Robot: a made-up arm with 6 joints. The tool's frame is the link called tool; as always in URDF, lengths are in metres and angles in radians. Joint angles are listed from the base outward. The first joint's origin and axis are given. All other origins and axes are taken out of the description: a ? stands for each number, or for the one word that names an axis. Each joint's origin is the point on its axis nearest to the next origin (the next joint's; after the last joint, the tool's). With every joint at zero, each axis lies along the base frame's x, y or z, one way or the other. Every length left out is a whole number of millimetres.
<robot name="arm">
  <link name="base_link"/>
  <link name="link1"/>
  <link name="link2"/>
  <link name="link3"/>
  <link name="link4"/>
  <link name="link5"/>
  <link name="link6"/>
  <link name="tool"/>
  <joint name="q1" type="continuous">
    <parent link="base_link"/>
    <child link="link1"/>
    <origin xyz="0 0 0.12" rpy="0 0 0"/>
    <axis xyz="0 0 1"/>
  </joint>
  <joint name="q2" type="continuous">
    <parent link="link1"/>
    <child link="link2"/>
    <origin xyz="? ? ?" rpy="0 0 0"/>
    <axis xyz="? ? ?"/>
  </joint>
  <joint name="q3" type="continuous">
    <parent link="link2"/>
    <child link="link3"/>
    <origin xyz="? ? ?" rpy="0 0 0"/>
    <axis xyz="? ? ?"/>
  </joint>
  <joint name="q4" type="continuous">
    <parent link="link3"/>
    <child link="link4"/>
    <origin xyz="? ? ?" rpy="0 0 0"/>
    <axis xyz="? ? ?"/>
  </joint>
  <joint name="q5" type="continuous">
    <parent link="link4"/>
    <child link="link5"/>
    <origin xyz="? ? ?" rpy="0 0 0"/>
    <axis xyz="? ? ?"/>
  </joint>
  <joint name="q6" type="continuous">
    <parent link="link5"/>
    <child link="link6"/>
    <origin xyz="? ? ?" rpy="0 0 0"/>
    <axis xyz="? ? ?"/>
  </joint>
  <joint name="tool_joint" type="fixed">
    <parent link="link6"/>
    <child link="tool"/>
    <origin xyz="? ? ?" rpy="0 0 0"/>
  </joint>
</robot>
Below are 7 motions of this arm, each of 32 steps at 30 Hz.
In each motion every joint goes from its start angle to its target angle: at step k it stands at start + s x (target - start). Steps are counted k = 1, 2, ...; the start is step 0. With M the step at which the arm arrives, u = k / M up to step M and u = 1 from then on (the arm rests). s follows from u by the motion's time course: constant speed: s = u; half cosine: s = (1 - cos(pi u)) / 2; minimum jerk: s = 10 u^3 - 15 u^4 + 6 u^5.
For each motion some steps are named. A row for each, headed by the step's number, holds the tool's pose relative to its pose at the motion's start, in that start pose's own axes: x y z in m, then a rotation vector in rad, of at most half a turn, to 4 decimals.
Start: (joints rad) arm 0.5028 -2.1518 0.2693 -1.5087 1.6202 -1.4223
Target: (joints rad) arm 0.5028 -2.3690 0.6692 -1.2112 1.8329 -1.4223
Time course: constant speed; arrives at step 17
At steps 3, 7, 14, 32:
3: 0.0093 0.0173 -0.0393 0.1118 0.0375 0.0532
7: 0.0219 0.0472 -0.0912 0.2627 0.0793 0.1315
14: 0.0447 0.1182 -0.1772 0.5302 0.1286 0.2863
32: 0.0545 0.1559 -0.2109 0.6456 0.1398 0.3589

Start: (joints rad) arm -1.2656 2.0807 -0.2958 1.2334 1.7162 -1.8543
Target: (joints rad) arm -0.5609 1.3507 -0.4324 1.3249 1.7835 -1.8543
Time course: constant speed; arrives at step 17
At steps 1, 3, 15, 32:
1: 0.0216 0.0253 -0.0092 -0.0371 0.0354 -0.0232
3: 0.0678 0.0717 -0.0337 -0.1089 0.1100 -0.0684
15: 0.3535 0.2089 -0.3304 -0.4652 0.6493 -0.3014
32: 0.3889 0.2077 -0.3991 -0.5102 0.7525 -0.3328

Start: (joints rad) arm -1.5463 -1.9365 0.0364 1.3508 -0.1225 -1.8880
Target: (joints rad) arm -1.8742 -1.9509 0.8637 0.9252 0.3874 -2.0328
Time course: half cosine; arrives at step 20
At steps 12, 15, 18, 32:
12: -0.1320 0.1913 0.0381 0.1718 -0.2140 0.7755
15: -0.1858 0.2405 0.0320 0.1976 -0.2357 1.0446
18: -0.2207 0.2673 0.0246 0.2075 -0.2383 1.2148
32: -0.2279 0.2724 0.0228 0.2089 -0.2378 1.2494

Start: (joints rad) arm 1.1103 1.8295 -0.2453 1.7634 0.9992 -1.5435
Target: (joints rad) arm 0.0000 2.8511 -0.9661 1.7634 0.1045 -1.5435
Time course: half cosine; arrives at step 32
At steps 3, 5, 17, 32:
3: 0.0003 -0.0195 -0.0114 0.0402 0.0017 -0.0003
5: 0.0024 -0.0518 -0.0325 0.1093 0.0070 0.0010
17: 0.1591 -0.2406 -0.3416 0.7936 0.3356 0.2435
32: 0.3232 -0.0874 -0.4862 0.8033 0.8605 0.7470

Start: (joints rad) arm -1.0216 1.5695 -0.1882 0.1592 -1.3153 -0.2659
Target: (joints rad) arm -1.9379 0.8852 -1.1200 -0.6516 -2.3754 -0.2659
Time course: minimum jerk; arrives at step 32
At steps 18, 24, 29, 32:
18: 0.2846 -0.2169 -0.2542 -0.2166 1.0079 0.8216
24: 0.4189 -0.2082 -0.3909 -0.5614 1.3810 1.1834
29: 0.4574 -0.1906 -0.4387 -0.7168 1.4836 1.3016
32: 0.4600 -0.1890 -0.4422 -0.7290 1.4905 1.3102

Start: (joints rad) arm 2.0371 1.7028 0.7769 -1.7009 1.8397 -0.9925
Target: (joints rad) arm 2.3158 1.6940 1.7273 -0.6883 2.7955 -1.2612
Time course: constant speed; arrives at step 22
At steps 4, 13, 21, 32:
4: -0.0270 0.0234 -0.0494 0.2884 0.0558 0.1899
13: -0.0967 0.1239 -0.1444 1.0244 0.0064 0.5668
21: -0.1575 0.2620 -0.1841 1.7024 -0.2742 0.8321
32: -0.1642 0.2814 -0.1849 1.7835 -0.3271 0.8606

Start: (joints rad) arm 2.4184 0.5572 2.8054 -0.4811 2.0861 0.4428
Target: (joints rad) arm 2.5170 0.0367 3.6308 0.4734 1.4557 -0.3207
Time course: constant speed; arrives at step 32
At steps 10, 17, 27, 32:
10: 0.1279 0.1395 -0.1011 0.4516 -0.2666 0.1265
17: 0.2378 0.2140 -0.1290 0.6578 -0.4723 0.2863
27: 0.3910 0.2792 -0.1108 0.7661 -0.7434 0.5684
32: 0.4551 0.2944 -0.0813 0.7378 -0.8540 0.7065

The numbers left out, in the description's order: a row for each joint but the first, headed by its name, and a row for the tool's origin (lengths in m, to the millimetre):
q2: xyz 0 0 0, axis 0 1 0
q3: xyz 0 0 0.606, axis 0 -1 0
q4: xyz 0.321 0 0, axis -1 0 0
q5: xyz 0 -0.117 0, axis 0 -1 0
q6: xyz 0 0 0, axis -1 0 0
tool: xyz 0 0 0

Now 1 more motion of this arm.
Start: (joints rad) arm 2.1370 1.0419 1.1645 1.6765 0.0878 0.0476
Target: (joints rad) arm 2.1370 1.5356 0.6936 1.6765 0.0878 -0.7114
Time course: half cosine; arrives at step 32
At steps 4, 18, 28, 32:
4: 0.0086 0.0221 0.0027 0.0321 -0.0051 0.0362
18: 0.0603 0.3619 0.0507 0.4912 0.0423 0.5786
28: 0.0178 0.5778 0.0879 0.7570 0.1990 0.9276
32: 0.0101 0.5992 0.0919 0.7823 0.2212 0.9631

